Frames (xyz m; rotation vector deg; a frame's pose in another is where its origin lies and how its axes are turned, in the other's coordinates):
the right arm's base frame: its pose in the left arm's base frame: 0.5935 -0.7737 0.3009 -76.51 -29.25 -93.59
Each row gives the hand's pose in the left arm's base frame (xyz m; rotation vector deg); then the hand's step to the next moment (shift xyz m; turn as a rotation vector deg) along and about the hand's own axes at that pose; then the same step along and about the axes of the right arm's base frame.
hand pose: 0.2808 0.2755 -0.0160 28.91 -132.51 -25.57
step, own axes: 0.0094 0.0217 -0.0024 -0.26 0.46 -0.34
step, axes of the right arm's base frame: 0.0097 -0.0185 0.0113 0.09 -0.03 0.62
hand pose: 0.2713 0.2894 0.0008 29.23 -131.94 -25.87
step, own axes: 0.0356 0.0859 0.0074 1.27 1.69 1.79
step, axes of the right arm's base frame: 0.0261 -0.0813 0.0375 -0.25 -2.74 -0.33
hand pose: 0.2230 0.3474 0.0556 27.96 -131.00 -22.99
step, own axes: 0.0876 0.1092 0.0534 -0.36 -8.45 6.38
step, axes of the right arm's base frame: 0.0306 -0.1465 0.0065 -4.96 2.76 -8.95
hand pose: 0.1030 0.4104 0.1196 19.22 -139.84 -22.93
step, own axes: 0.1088 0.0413 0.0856 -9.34 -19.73 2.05
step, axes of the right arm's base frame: -0.0019 -0.1325 -0.0574 -6.68 17.51 -11.37
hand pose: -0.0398 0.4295 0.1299 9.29 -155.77 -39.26
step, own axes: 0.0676 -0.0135 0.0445 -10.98 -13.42 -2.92
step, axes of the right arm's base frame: -0.0221 -0.0585 -0.0531 -1.92 16.83 -4.73
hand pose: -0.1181 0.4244 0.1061 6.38 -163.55 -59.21
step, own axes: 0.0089 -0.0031 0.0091 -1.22 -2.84 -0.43
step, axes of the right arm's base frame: -0.0089 -0.0076 -0.0059 -0.50 2.63 -1.61
